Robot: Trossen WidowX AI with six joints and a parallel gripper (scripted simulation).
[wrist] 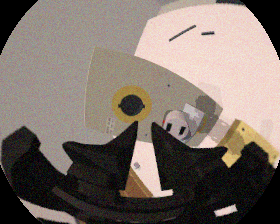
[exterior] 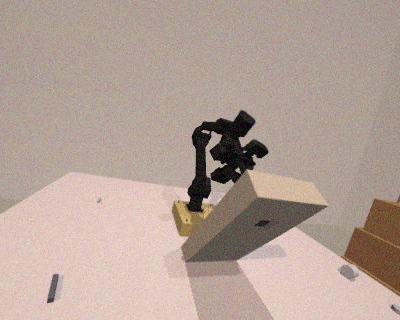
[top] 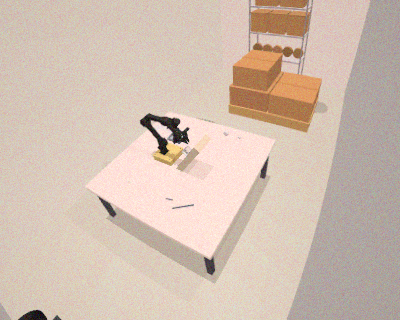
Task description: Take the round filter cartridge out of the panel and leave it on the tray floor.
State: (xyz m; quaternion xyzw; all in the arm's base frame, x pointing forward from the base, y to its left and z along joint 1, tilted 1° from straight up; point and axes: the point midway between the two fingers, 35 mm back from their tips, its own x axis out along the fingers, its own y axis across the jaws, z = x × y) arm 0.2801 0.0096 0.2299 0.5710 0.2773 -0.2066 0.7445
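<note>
Now: the grey round filter cartridge 2 cm behind my gripper tip and 7 cm below it. The rest, counted from my gripper tip: grey tray 37 cm behind, 27 cm to the left, 25 cm below; dark bar 4 cm ahead, 39 cm to the right, 26 cm below; beige service panel 2 cm ahead, 10 cm below.
</note>
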